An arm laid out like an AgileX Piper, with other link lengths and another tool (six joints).
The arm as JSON. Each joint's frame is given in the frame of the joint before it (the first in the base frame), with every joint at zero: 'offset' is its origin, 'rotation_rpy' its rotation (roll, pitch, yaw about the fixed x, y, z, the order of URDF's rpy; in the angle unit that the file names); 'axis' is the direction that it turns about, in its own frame. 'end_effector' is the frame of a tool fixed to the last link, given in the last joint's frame.
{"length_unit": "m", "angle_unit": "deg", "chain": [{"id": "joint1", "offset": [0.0, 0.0, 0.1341], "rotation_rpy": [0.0, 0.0, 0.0], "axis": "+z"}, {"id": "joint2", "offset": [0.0, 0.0, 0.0], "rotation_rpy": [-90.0, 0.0, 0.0], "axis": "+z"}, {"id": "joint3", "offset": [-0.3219, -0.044, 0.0], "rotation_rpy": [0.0, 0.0, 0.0], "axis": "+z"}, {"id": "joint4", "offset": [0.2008, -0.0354, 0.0], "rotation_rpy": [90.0, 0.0, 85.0], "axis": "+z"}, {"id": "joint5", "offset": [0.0, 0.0, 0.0], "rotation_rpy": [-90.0, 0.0, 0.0], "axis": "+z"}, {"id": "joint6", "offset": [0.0, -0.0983, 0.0], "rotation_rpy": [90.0, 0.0, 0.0], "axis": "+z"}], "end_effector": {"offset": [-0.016, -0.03, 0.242], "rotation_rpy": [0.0, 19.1, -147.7]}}
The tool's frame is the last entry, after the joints.
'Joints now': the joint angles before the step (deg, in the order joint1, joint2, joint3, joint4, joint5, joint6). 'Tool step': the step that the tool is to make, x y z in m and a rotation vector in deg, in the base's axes. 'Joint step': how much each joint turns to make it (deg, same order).
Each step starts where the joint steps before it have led.
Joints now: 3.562, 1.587, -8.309, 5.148, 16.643, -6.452
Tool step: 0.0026, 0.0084, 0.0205, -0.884, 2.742, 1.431
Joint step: 0.019, 5.256, -7.548, 2.384, 5.223, -2.924
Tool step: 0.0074, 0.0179, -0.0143, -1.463, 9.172, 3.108
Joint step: 0.007, 8.473, -6.873, 3.813, 8.076, -4.399
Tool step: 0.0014, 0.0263, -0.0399, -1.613, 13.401, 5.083
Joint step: 0.369, 10.580, -5.499, 4.012, 9.280, -4.746
